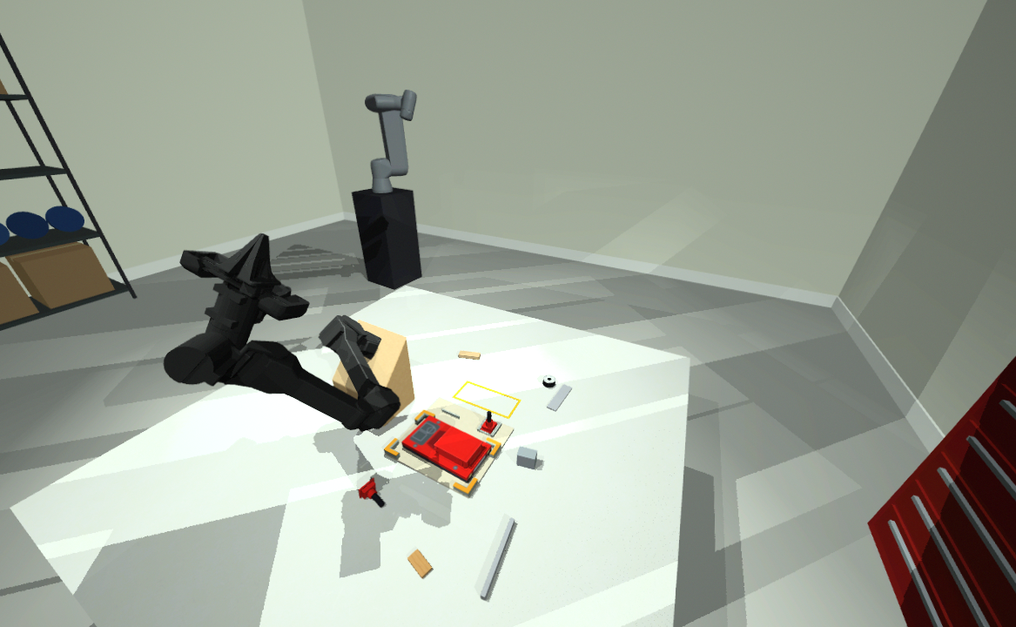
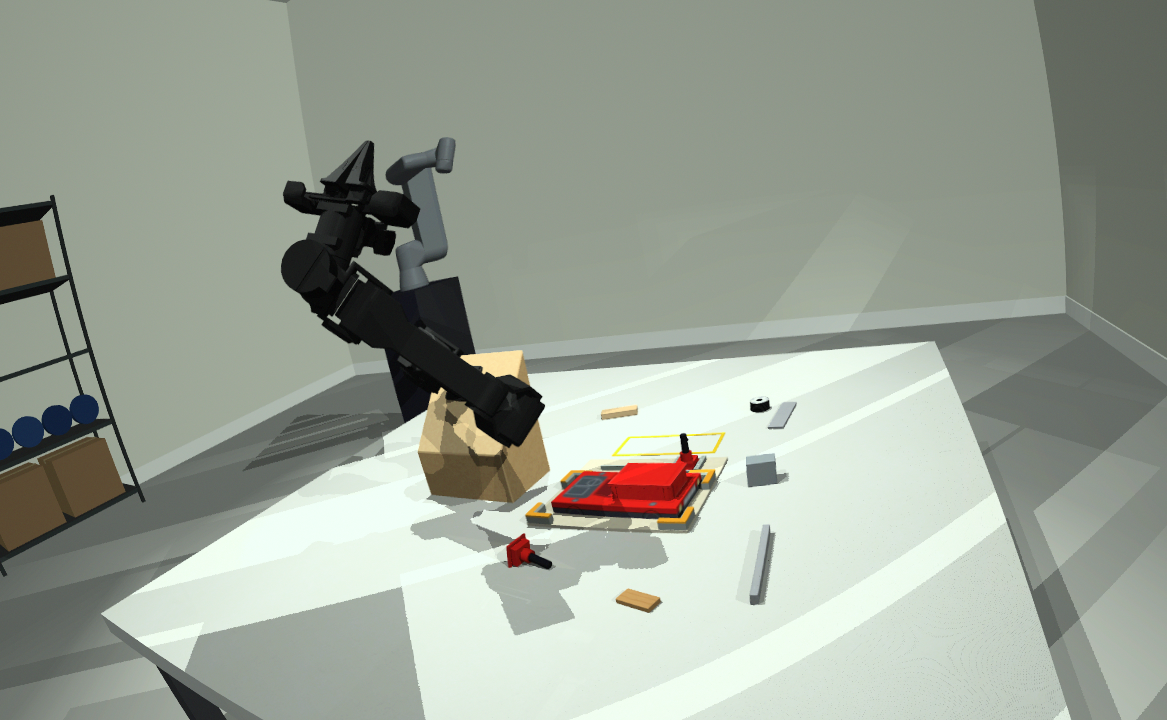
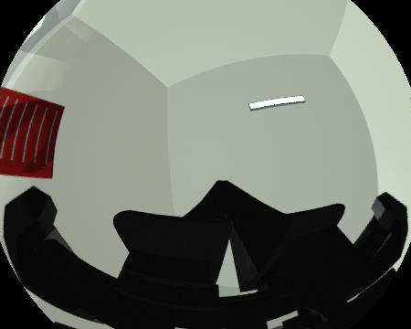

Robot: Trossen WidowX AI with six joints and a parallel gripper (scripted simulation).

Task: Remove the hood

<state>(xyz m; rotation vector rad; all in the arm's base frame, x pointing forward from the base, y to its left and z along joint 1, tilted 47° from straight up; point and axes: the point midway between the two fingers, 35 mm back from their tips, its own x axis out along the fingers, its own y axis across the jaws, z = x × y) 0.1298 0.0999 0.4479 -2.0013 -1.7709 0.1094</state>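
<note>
Right now the red hood is 54 cm below my gripper tip, 19 cm to the left of it and 19 cm ahead of it. Round my gripper tip: grey bar (57 cm below, 40 cm ahead, 5 cm to the left); grey cube (56 cm below, 34 cm ahead, 27 cm to the left); wooden chip (58 cm below, 28 cm ahead, 4 cm to the right).
</note>
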